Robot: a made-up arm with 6 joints. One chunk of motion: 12 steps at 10 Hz.
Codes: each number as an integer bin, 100 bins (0 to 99) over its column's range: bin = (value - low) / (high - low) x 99, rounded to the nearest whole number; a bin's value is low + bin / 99 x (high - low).
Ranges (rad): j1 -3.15..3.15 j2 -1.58..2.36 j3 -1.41..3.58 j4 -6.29..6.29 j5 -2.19..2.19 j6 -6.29..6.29
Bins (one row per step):
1: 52 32 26 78 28 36
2: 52 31 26 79 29 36
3: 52 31 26 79 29 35
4: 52 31 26 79 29 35
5: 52 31 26 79 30 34
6: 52 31 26 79 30 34
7: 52 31 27 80 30 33
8: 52 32 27 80 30 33
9: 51 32 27 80 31 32
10: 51 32 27 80 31 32
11: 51 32 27 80 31 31
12: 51 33 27 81 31 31
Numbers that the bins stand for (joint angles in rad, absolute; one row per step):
1: 0.1591 -0.3065 -0.0995 3.6215 -0.9512 -1.7155
2: 0.1591 -0.3463 -0.0995 3.7486 -0.9070 -1.7155
3: 0.1591 -0.3463 -0.0995 3.7486 -0.9070 -1.8425
4: 0.1591 -0.3463 -0.0995 3.7486 -0.9070 -1.8425
5: 0.1591 -0.3463 -0.0995 3.7486 -0.8627 -1.9696
6: 0.1591 -0.3463 -0.0995 3.7486 -0.8627 -1.9696
7: 0.1591 -0.3463 -0.0491 3.8757 -0.8627 -2.0967
8: 0.1591 -0.3065 -0.0491 3.8757 -0.8627 -2.0967
9: 0.0955 -0.3065 -0.0491 3.8757 -0.8185 -2.2237
10: 0.0955 -0.3065 -0.0491 3.8757 -0.8185 -2.2237
11: 0.0955 -0.3065 -0.0491 3.8757 -0.8185 -2.3508
12: 0.0955 -0.2667 -0.0491 4.0027 -0.8185 -2.3508

